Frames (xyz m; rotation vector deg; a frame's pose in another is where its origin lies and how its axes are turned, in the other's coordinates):
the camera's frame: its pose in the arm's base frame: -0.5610 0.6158 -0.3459 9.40 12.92 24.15
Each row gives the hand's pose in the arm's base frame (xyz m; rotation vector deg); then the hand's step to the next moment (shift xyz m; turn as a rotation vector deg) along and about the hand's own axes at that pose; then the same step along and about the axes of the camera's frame.
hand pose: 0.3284 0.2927 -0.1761 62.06 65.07 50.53
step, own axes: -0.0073 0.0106 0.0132 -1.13 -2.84 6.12
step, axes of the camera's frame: 0.0047 -0.0078 0.0160 4.19 -5.40 -0.19
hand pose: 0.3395 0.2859 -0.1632 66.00 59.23 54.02
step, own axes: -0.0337 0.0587 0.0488 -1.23 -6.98 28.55
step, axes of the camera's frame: 0.0041 -0.0310 0.0774 21.23 -19.94 4.14
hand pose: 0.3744 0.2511 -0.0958 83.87 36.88 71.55
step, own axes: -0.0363 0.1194 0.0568 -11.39 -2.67 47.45
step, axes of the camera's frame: -0.0430 -0.0640 0.1134 25.46 -40.06 11.65
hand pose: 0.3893 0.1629 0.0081 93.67 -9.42 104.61
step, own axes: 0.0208 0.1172 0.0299 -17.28 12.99 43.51
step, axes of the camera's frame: -0.0874 -0.0590 0.0628 9.83 -46.71 9.04
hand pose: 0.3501 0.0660 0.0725 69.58 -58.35 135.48
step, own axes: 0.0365 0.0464 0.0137 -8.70 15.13 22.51
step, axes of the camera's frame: -0.0558 -0.0224 0.0080 -0.92 -28.46 0.65
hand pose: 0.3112 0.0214 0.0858 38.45 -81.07 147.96
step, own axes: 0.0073 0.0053 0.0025 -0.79 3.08 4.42
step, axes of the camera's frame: -0.0090 -0.0023 -0.0010 -1.06 -5.33 0.23
